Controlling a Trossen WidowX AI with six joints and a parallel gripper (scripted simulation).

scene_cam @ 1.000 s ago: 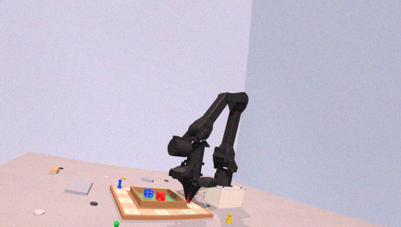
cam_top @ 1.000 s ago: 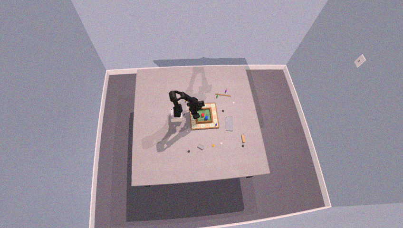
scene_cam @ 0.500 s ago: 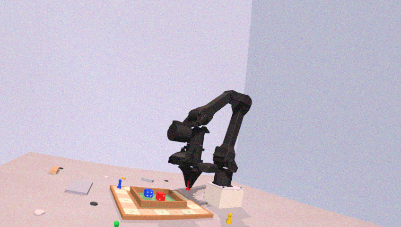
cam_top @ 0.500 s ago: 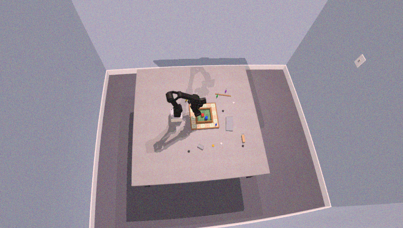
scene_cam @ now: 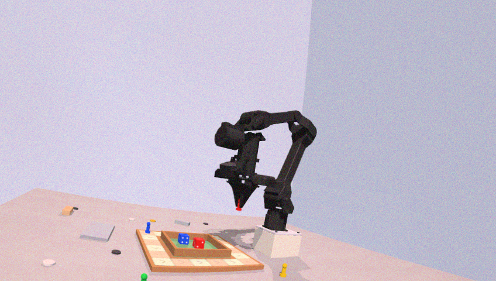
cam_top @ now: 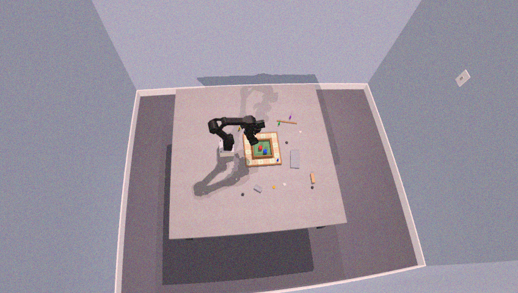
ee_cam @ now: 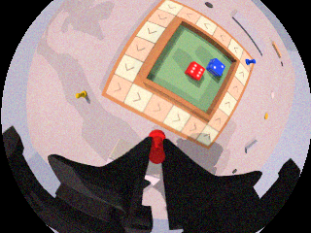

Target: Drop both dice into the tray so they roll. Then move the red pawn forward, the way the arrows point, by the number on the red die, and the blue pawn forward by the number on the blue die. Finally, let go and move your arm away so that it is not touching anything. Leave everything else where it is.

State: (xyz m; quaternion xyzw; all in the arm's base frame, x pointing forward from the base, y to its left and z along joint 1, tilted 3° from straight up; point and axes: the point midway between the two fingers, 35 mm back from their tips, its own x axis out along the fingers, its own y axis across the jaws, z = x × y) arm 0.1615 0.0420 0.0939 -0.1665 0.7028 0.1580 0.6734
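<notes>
My gripper tip is now 23 cm short of the blue pawn, 12 cm to the left of it and 12 cm above it. The rest, counted from my gripper tip: yellow pawn (16 cm to the left, 13 cm below, 7 cm behind); green pawn (26 cm ahead, 23 cm to the left, 13 cm below); red pawn (1 cm above).
</notes>
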